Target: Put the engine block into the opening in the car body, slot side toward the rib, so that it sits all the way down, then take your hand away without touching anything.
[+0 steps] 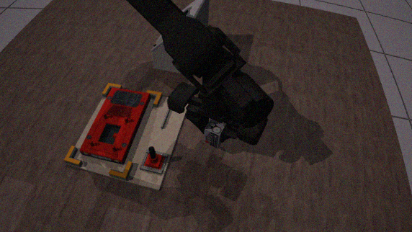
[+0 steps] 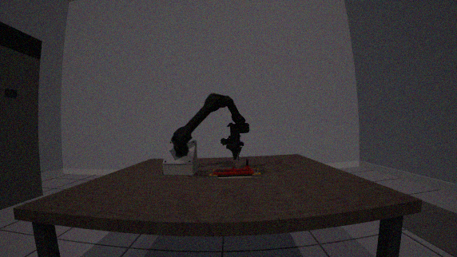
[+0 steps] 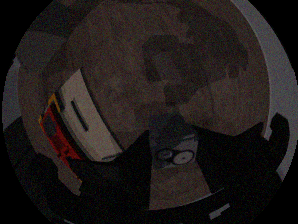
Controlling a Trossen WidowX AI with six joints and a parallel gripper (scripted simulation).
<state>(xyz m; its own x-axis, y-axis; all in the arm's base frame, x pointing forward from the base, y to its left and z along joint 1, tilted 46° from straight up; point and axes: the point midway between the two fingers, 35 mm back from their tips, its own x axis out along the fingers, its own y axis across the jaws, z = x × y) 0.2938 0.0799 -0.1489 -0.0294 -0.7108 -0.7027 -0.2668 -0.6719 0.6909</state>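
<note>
My gripper tip is now 60 mm short of the black upright peg, 110 mm to the left of it and 20 mm above it. The rest, counted from my gripper tip: grey engine block (10 mm to the left, 10 mm above).
</note>
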